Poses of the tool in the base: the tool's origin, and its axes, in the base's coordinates. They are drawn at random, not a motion.
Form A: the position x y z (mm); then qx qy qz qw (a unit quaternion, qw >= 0).
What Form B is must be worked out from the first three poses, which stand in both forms.
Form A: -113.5 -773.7 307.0 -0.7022 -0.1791 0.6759 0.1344
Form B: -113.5 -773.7 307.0 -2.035 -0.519 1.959
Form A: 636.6 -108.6 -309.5 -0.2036 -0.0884 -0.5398 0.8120
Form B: 636.6 -108.6 -309.5 -0.435 -0.189 -1.153
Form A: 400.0 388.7 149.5 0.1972 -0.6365 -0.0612 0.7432
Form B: 400.0 388.7 149.5 0.432 -1.394 -0.134
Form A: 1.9 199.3 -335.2 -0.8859 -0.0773 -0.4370 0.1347
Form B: 1.9 199.3 -335.2 -2.567 -0.224 -1.266
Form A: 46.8 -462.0 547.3 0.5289 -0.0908 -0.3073 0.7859
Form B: 46.8 -462.0 547.3 1.140 -0.196 -0.663
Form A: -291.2 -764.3 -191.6 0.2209 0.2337 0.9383 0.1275
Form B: -291.2 -764.3 -191.6 0.643 0.680 2.730
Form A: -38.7 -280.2 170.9 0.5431 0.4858 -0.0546 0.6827
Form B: -38.7 -280.2 170.9 1.218 1.089 -0.122
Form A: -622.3 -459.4 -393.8 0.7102 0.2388 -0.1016 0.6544
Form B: -622.3 -459.4 -393.8 1.611 0.542 -0.230
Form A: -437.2 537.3 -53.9 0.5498 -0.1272 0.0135 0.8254
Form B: -437.2 537.3 -53.9 1.168 -0.270 0.029
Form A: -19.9 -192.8 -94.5 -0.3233 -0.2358 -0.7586 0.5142
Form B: -19.9 -192.8 -94.5 -0.777 -0.567 -1.823
